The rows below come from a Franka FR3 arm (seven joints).
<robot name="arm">
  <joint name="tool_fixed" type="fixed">
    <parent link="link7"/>
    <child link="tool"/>
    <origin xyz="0 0 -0.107" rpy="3.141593 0 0"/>
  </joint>
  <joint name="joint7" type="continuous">
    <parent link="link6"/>
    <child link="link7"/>
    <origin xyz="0.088 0 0" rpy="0 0 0"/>
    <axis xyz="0 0 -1"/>
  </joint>
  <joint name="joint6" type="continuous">
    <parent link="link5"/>
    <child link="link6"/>
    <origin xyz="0 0 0" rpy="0 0 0"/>
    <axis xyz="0 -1 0"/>
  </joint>
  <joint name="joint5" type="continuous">
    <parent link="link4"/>
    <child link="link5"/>
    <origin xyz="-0.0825 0 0.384" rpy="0 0 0"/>
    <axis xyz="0 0 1"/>
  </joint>
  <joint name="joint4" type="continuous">
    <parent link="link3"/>
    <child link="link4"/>
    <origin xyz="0.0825 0 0" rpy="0 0 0"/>
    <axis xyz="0 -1 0"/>
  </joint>
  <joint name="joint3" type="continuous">
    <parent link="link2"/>
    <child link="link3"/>
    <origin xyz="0 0 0.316" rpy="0 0 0"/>
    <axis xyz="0 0 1"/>
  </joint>
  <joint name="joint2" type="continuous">
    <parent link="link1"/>
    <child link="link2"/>
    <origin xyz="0 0 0" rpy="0 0 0"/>
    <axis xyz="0 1 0"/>
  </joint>
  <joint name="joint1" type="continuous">
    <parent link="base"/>
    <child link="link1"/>
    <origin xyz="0 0 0.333" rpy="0 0 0"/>
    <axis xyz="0 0 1"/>
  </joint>
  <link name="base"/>
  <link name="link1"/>
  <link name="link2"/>
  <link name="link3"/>
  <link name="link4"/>
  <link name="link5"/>
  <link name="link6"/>
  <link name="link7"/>
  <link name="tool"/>
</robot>
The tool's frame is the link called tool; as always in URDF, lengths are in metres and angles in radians. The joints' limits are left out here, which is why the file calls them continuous.
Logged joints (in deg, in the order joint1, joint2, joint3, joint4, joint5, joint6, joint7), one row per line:
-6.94, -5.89, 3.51, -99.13, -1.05, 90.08, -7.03
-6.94, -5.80, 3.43, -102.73, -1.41, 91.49, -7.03
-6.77, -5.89, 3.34, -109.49, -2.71, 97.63, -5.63
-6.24, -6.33, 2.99, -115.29, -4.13, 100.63, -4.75
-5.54, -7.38, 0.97, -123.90, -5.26, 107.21, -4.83
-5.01, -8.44, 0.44, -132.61, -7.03, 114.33, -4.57
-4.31, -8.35, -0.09, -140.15, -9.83, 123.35, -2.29
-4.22, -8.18, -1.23, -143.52, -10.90, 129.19, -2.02
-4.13, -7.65, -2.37, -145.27, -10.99, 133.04, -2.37
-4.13, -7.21, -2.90, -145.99, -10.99, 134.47, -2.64
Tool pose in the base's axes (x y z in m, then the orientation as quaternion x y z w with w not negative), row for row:
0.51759, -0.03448, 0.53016, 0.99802, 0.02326, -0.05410, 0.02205
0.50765, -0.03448, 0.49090, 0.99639, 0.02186, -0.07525, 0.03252
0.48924, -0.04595, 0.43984, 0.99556, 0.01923, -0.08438, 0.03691
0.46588, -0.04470, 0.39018, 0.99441, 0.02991, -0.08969, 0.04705
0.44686, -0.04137, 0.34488, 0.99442, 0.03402, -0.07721, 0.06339
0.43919, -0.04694, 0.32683, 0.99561, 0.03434, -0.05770, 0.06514
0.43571, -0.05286, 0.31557, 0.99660, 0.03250, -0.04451, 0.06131
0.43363, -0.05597, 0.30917, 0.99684, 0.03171, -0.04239, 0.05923
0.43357, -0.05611, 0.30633, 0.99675, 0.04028, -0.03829, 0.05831
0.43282, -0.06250, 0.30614, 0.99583, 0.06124, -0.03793, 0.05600
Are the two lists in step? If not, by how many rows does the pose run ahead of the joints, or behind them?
The pose runs 2 rows ahead of the joints: the pose in row i belongs to the joints in row i + 2.
